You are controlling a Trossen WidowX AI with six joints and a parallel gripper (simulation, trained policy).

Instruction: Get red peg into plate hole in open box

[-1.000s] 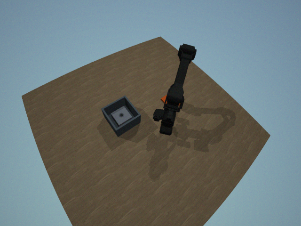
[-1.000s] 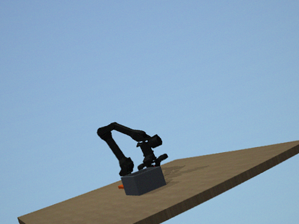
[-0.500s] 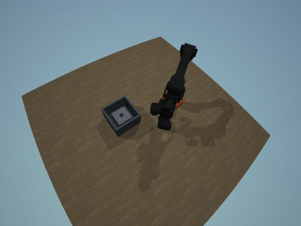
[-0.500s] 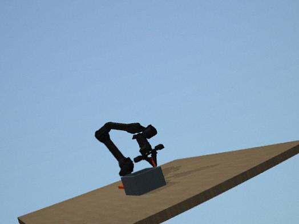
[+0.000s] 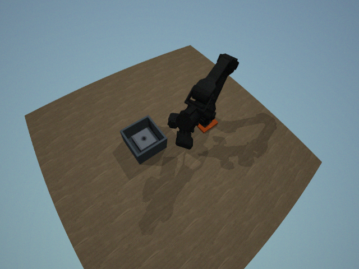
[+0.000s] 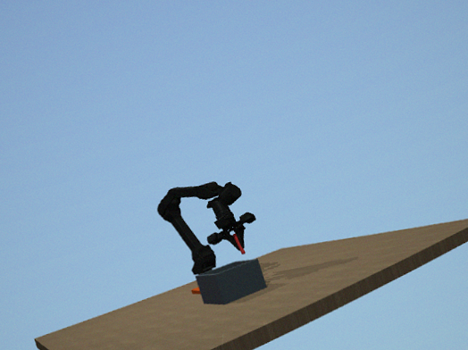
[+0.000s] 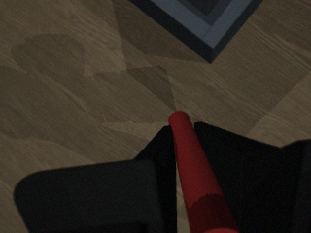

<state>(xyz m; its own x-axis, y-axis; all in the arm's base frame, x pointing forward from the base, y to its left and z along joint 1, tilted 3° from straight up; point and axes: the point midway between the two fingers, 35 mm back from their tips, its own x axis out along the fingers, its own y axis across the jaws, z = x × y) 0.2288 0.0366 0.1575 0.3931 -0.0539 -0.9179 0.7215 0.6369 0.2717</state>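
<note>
Right now my gripper tip is 9 cm short of the light grey plate, 14 cm to the left of it and 8 cm above it. Round my gripper tip: red peg: 1 cm behind, 2 cm above; dark grey box: 9 cm ahead, 14 cm to the right, 10 cm below.
</note>
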